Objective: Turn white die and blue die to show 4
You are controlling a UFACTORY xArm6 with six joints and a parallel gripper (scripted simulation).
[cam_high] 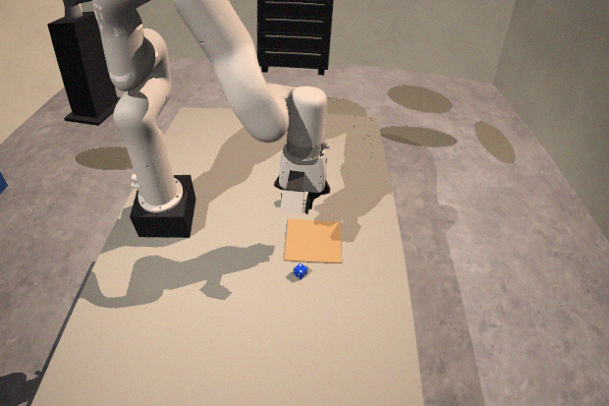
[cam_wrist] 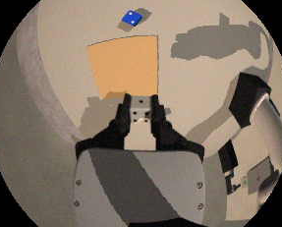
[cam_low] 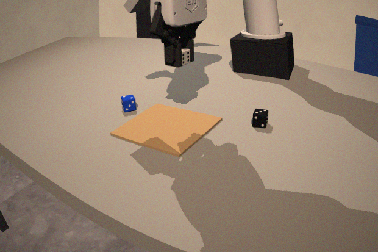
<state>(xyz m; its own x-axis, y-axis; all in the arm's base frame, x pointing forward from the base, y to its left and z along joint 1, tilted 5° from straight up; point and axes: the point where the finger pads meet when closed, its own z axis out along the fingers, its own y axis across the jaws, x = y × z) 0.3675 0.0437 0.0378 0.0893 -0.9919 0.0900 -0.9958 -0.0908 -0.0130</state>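
Now: hand 40 mm short of the orange mat and 120 mm above it. Round my hand: white die (10 mm below); then blue die (30 mm ahead, 110 mm to the right, 110 mm below); then black die (70 mm behind, 120 mm to the left, 110 mm below).
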